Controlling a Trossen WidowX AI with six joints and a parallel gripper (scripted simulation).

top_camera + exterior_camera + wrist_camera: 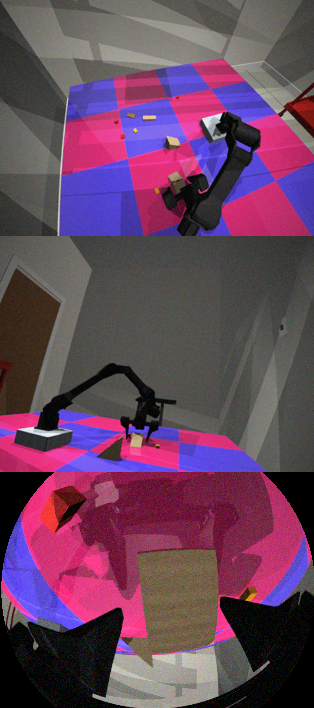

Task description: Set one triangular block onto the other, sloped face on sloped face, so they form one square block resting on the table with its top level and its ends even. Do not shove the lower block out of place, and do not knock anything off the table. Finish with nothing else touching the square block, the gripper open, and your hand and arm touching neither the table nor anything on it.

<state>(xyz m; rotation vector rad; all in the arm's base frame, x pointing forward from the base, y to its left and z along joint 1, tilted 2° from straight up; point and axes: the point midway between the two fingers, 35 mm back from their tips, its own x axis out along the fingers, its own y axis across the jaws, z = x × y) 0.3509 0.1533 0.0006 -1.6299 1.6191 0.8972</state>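
The tan triangular block is 1 cm above my gripper tip. From my gripper tip the other things lie so: brown flat piece (7 cm ahead, 44 cm to the right, 1 cm below); long tan piece (2 cm behind, 38 cm to the right).
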